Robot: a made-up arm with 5 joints.
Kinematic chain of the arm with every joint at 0, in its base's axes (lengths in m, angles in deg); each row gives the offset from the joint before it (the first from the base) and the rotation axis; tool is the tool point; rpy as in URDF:
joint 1: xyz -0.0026 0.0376 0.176 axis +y
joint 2: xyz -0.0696 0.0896 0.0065 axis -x
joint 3: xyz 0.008 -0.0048 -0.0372 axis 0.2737 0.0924 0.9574
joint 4: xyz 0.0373 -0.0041 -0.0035 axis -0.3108 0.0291 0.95
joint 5: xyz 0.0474 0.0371 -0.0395 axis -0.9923 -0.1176 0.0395
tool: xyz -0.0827 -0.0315 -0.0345 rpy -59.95 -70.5 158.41
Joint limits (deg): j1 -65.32..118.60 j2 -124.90..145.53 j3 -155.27..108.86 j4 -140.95..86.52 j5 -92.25..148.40
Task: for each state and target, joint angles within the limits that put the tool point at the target. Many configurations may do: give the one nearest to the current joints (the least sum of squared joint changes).
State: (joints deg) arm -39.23 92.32 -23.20 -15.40 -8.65
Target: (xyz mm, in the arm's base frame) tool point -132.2 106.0 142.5
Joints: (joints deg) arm -65.32 139.31 -57.70 23.16 26.78
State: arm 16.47 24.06 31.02 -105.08 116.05
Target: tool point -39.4 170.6 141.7
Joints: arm -3.74 2.97 34.83 -119.25 94.01
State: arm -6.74 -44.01 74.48 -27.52 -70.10
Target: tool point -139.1 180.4 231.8
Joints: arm -14.94 -85.67 66.35 -44.48 -92.25
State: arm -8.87 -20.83 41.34 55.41 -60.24
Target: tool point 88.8 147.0 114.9
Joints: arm -57.53 -17.50 43.71 86.52 -15.21
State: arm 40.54 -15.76 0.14 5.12 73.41
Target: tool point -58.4 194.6 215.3
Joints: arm 66.83 -63.20 9.05 -20.26 59.19
